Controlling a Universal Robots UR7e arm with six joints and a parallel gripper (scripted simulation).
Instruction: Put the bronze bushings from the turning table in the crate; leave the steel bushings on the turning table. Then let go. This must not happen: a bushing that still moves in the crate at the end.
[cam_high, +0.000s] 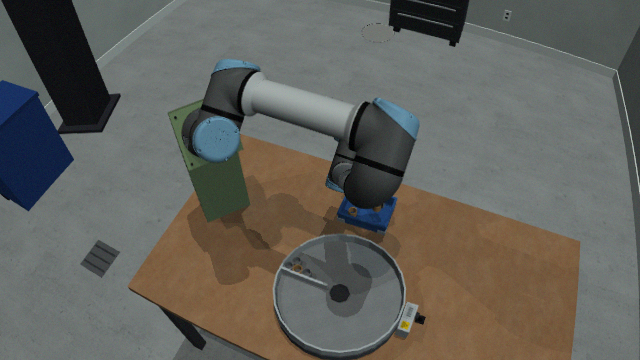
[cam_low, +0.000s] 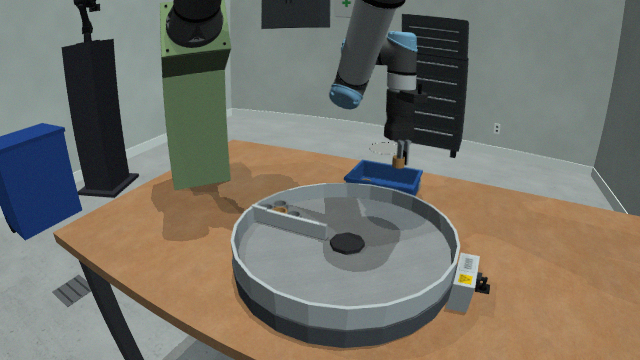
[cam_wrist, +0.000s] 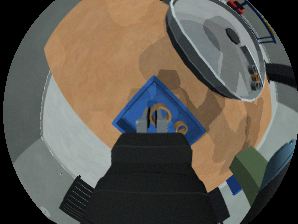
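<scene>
Now: hand 90 mm above the blue crate, 40 mm to the right of it and 40 mm past it. Round my hand: grey turning table: 320 mm to the right, 140 mm behind, 60 mm below.
</scene>
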